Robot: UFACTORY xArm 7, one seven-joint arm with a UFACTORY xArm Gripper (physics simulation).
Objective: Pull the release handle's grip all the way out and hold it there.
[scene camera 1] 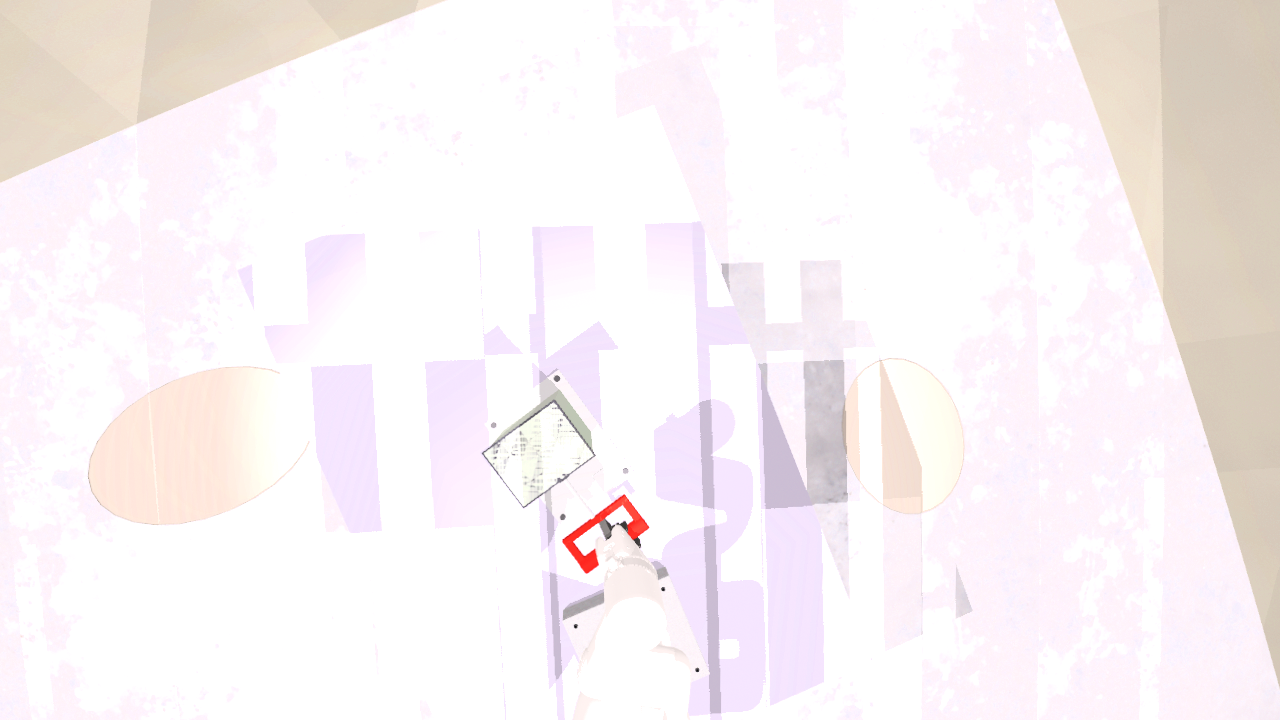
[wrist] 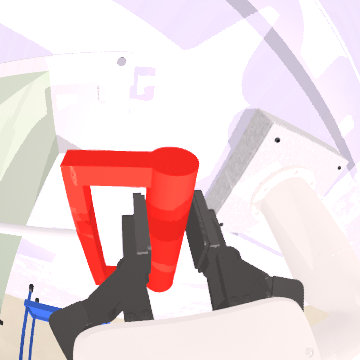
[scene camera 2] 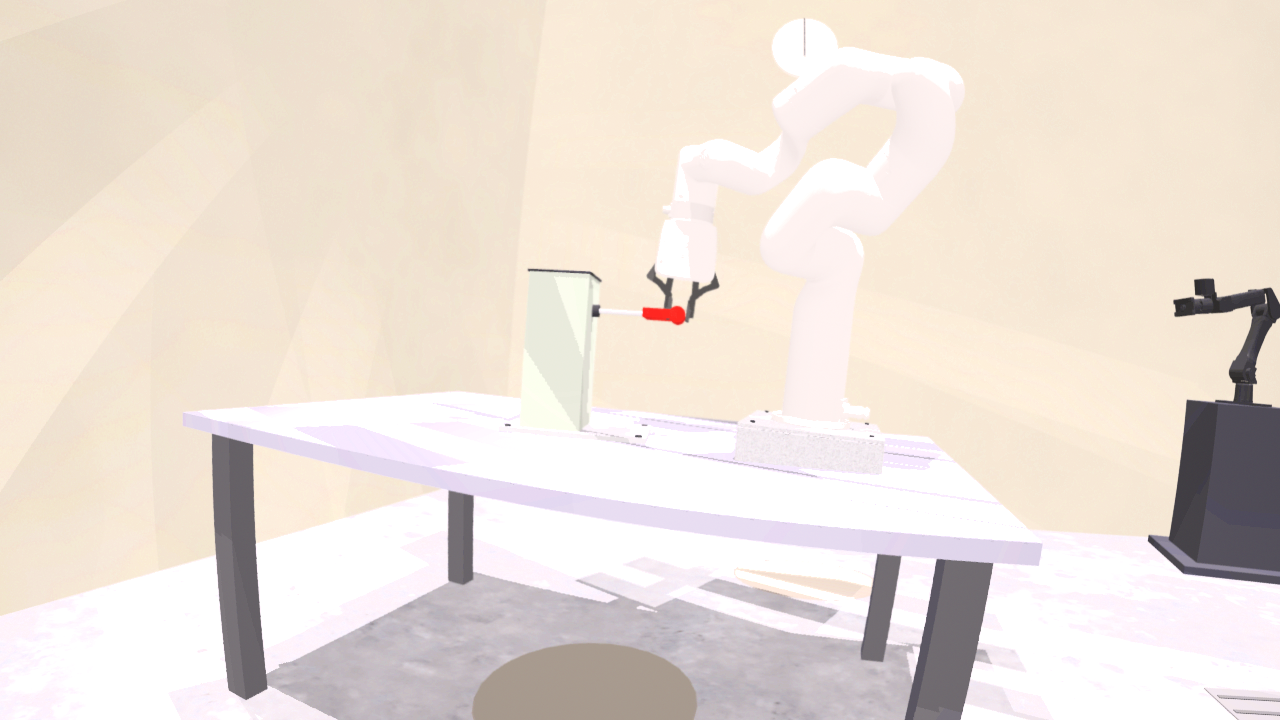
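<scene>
The release handle's red grip [scene camera 1: 637, 526] [scene camera 2: 660, 314] [wrist: 169, 235] is a thick round bar on a rectangular red frame. A thin white rod [scene camera 2: 620, 312] [wrist: 45, 229] joins the frame to a tall pale green box [scene camera 1: 538, 454] [scene camera 2: 554, 358] [wrist: 22, 150], and a length of it shows between box and frame. My gripper [scene camera 1: 617, 531] [scene camera 2: 679, 313] [wrist: 164, 206] points down and is shut on the round bar. One finger is inside the frame's opening, the other on the side away from the box. The palm hides part of the handle in scene camera 1.
The box stands on the white table [scene camera 2: 581, 510]. My arm's base block [scene camera 2: 810, 445] [wrist: 310, 142] stands on the handle side of the box. A black arm on a dark cabinet [scene camera 2: 1235, 492] is off the table at the right. A blue frame [wrist: 45, 311] shows low in the wrist view.
</scene>
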